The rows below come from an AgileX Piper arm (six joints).
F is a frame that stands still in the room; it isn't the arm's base.
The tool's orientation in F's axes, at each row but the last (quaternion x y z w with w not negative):
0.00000 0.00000 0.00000 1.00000
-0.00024 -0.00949 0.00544 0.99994
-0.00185 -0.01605 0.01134 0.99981
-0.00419 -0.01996 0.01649 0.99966
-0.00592 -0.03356 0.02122 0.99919
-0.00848 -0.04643 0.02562 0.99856
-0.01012 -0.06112 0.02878 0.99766
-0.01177 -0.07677 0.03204 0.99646
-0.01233 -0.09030 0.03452 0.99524
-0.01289 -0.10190 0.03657 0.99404
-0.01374 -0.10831 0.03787 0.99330
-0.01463 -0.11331 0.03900 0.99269
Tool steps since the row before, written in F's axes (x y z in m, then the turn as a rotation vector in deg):
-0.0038 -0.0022 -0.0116 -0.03 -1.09 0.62
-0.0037 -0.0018 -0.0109 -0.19 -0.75 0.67
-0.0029 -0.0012 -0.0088 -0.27 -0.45 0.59
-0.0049 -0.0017 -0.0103 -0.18 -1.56 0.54
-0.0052 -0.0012 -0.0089 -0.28 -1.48 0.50
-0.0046 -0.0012 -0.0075 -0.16 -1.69 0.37
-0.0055 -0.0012 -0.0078 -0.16 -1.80 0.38
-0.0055 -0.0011 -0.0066 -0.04 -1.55 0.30
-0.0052 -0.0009 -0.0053 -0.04 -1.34 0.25
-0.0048 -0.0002 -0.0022 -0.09 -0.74 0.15
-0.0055 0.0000 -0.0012 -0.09 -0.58 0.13
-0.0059 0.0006 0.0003 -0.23 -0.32 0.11
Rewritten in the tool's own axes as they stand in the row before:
-0.0038 -0.0022 -0.0116 -0.03 -1.09 0.62
-0.0039 -0.0018 -0.0108 -0.19 -0.75 0.67
-0.0032 -0.0011 -0.0087 -0.26 -0.45 0.60
-0.0054 -0.0014 -0.0101 -0.21 -1.56 0.53
-0.0058 -0.0009 -0.0085 -0.31 -1.47 0.50
-0.0053 -0.0008 -0.0071 -0.21 -1.69 0.36
-0.0065 -0.0007 -0.0071 -0.22 -1.80 0.37
-0.0065 -0.0006 -0.0057 -0.10 -1.55 0.27
-0.0061 -0.0004 -0.0043 -0.09 -1.34 0.23
-0.0051 0.0002 -0.0012 -0.11 -0.74 0.15
-0.0056 0.0004 0.0000 -0.11 -0.58 0.14
-0.0056 0.0010 0.0016 -0.22 -0.31 0.15

